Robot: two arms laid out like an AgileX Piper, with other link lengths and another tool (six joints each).
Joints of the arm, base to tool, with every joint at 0 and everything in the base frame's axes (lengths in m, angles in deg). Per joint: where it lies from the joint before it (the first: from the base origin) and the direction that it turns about. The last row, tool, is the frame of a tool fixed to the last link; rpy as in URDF.
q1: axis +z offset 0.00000 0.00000 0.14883
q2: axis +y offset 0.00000 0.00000 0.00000
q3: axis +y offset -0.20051 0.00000 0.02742
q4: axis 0.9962 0 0.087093 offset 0.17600 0.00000 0.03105
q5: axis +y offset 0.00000 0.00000 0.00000
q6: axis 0.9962 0 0.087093 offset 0.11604 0.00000 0.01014
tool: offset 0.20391 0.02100 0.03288 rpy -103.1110 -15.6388 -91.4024
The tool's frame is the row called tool.
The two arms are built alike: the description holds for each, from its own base.
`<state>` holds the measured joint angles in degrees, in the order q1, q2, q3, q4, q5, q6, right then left.
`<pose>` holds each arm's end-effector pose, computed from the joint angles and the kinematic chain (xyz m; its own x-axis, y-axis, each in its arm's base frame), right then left.
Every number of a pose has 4 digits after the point.
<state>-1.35 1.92 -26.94 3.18 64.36 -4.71 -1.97 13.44 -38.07 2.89 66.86 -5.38</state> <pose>0.2206 0.0327 0.1160 0.2006 -0.9491 0.2427 -0.7596 -0.3071 -0.5733 0.2234 0.0293 0.1402 0.2085 -0.9467 0.2453 -0.7887 -0.3111 -0.5302</pose>
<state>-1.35 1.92 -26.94 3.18 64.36 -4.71 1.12 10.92 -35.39 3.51 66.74 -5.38</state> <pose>0.2206 0.0327 0.1160 0.2006 -0.9491 0.2427 -0.7596 -0.3071 -0.5733 0.2183 0.0444 0.1316 0.2644 -0.9350 0.2362 -0.7694 -0.3522 -0.5329</pose>
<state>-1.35 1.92 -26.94 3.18 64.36 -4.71 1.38 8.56 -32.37 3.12 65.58 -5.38</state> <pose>0.2206 0.0327 0.1160 0.2006 -0.9491 0.2427 -0.7596 -0.3071 -0.5733 0.2186 0.0432 0.1240 0.2625 -0.9337 0.2434 -0.7646 -0.3551 -0.5378</pose>
